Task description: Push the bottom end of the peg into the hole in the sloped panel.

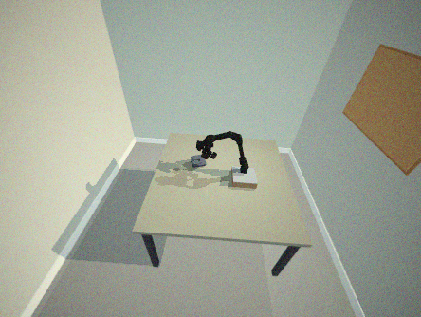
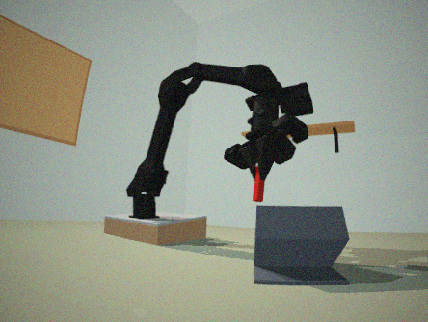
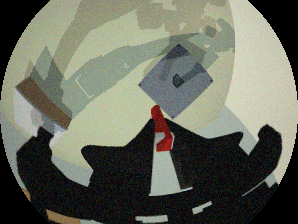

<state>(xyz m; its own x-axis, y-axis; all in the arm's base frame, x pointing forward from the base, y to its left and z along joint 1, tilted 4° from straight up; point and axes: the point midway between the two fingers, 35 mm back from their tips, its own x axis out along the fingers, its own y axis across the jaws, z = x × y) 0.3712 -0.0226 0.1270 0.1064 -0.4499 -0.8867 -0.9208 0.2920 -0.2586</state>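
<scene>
Now: the grey sloped panel 8 cm ahead of my gripper tip, 2 cm to the right of it and 10 cm below it. Round my gripper tip: red peg 1 cm to the left, 2 cm above.
</scene>
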